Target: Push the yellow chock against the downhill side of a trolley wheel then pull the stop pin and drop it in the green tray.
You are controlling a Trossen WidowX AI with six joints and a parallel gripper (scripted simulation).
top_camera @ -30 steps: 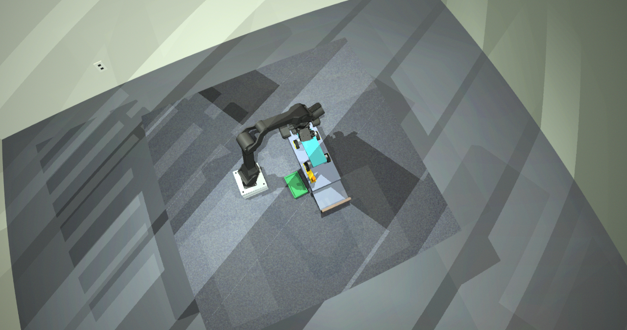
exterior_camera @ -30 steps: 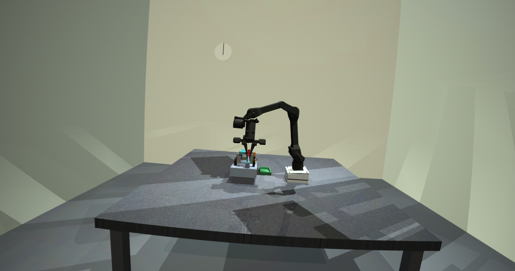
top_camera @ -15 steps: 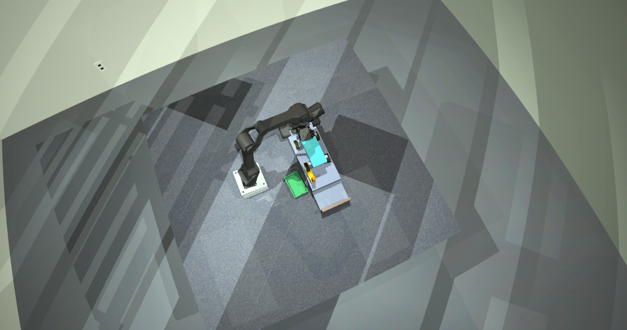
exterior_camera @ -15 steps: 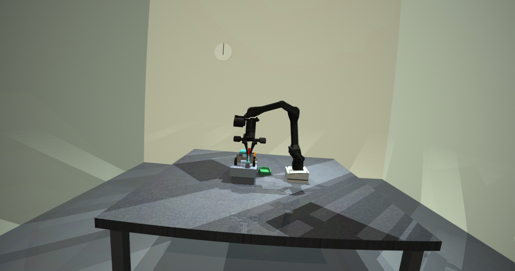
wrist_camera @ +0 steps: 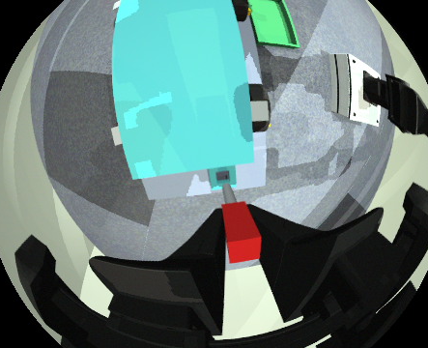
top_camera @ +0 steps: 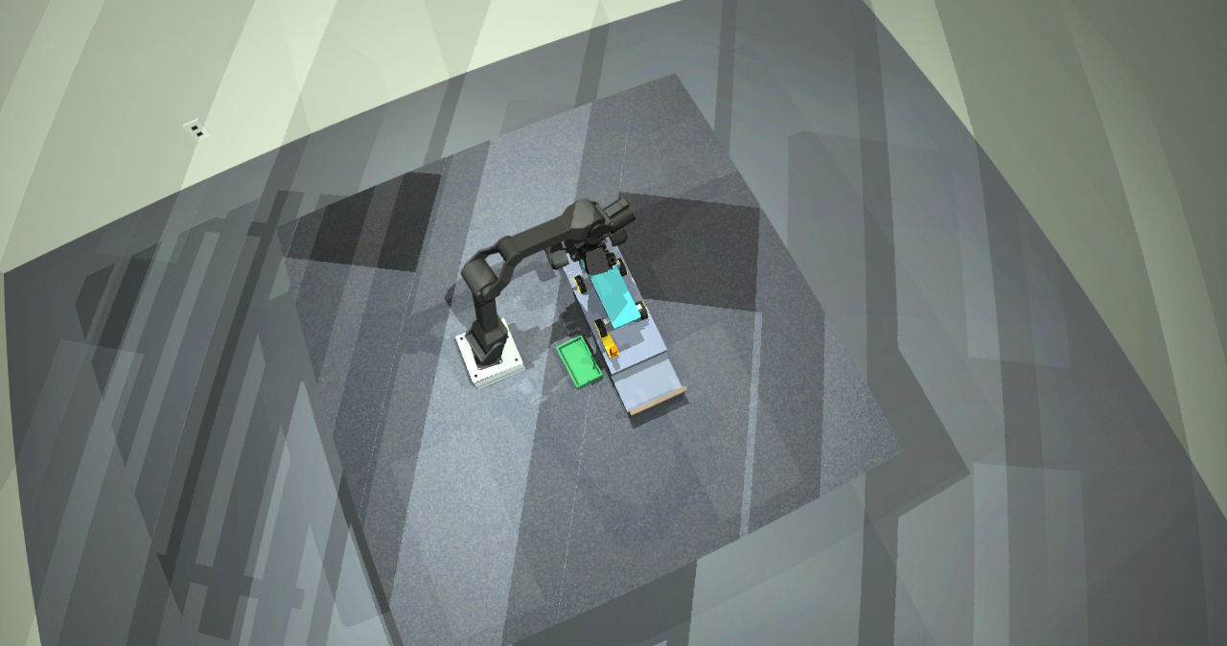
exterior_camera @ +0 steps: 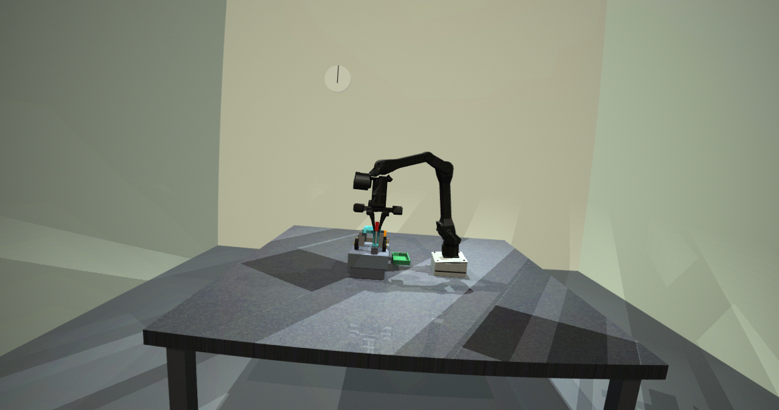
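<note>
My gripper tip is now 21 cm to the left of the green tray, 18 cm above it and 9 cm past it. From my gripper tip the other things lie so: cyan-topped trolley: 11 cm to the right, 6 cm below, 3 cm ahead; grey ramp: 12 cm below, 11 cm to the right, 3 cm ahead; red-headed stop pin: right at my gripper tip.
</note>
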